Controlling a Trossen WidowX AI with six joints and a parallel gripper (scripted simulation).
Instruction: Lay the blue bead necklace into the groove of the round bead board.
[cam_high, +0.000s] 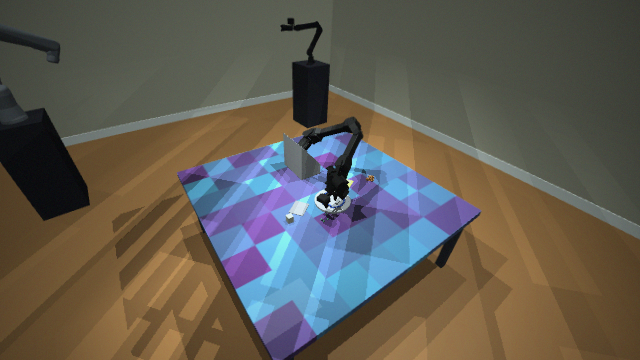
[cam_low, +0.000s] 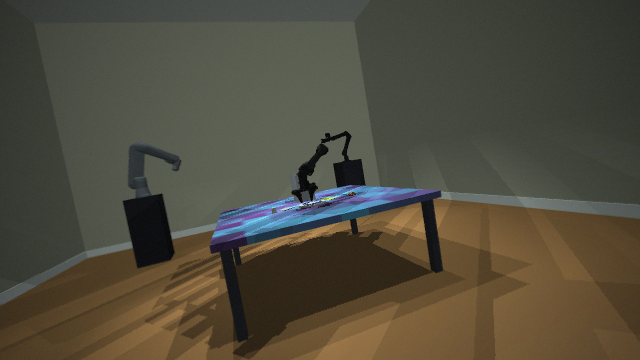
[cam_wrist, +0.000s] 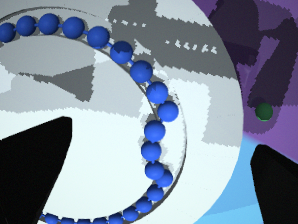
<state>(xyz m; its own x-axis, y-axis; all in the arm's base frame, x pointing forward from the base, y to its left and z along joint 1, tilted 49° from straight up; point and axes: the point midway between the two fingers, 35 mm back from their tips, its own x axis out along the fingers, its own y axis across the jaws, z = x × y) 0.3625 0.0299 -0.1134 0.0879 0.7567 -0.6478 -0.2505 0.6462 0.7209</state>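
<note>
Right now the round white bead board is 4 cm behind my gripper tip, 5 cm to the left of it and 2 cm below it. The rest, counted from my gripper tip: cream cube 5 cm behind, 22 cm to the right, 1 cm below; yellow patch 14 cm behind, 21 cm to the left, 3 cm below; flat grey square 10 cm behind, 13 cm to the right, 3 cm below.
</note>
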